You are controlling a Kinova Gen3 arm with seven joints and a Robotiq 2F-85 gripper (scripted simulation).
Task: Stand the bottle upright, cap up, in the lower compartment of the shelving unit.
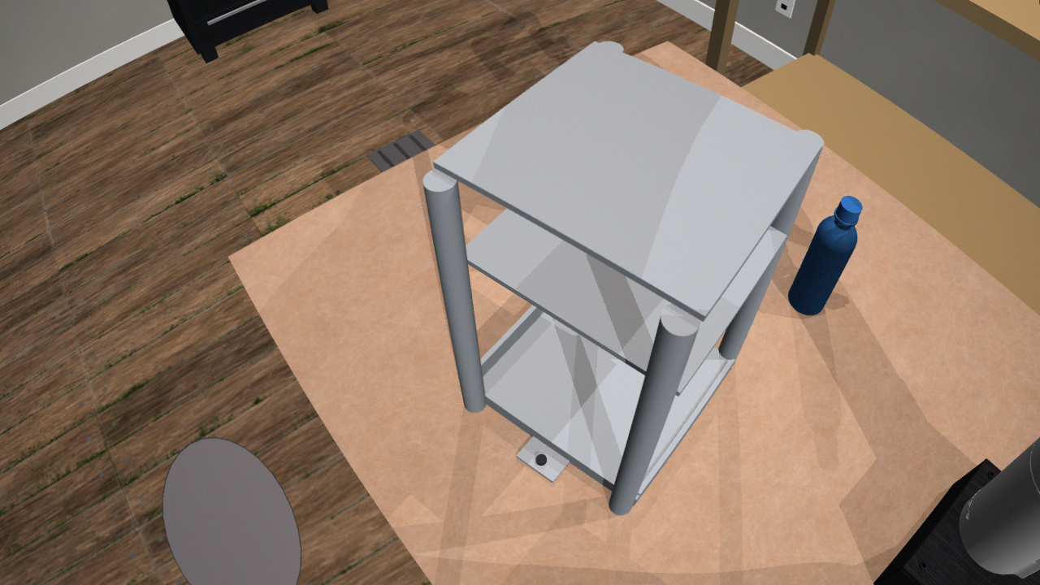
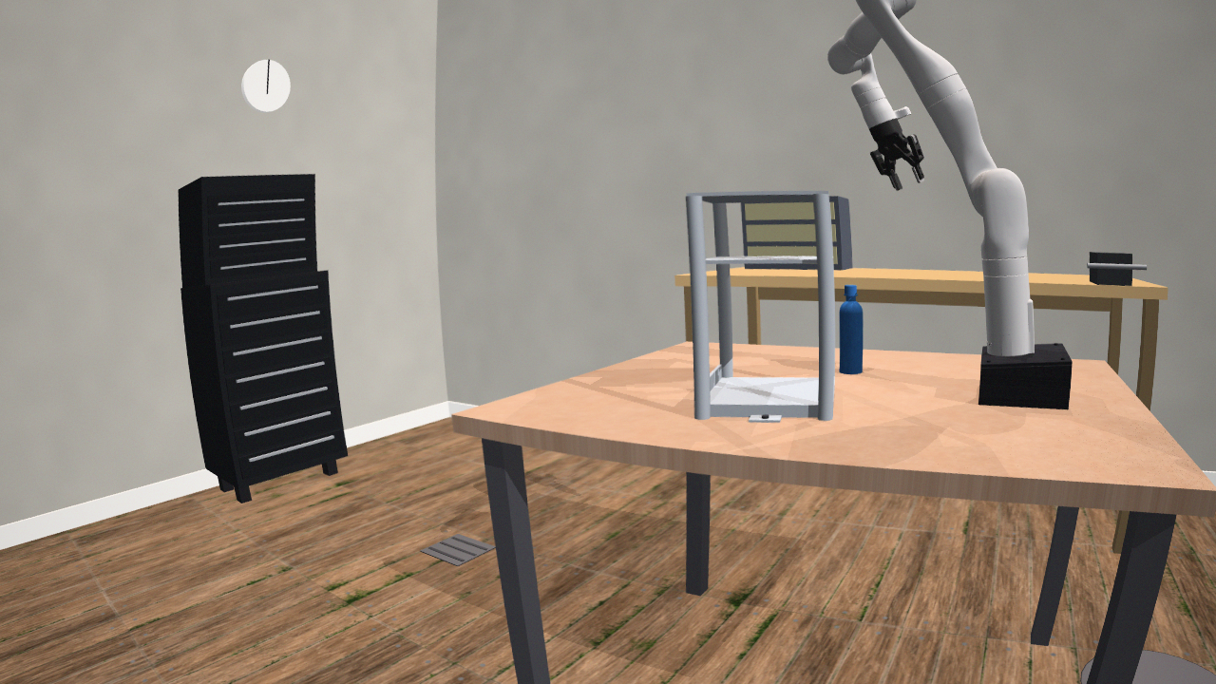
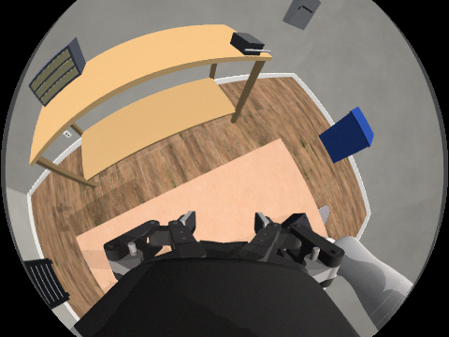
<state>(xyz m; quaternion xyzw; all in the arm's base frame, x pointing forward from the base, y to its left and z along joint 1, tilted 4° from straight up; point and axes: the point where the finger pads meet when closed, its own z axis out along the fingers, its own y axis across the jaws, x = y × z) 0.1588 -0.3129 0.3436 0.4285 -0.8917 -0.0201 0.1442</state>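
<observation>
The blue bottle lies 290 mm below my hand, 150 mm ahead of it and 130 mm to the left of it. From my hand the other things lie so: grey shelving unit (400 mm to the left, 270 mm ahead, 240 mm below).
</observation>
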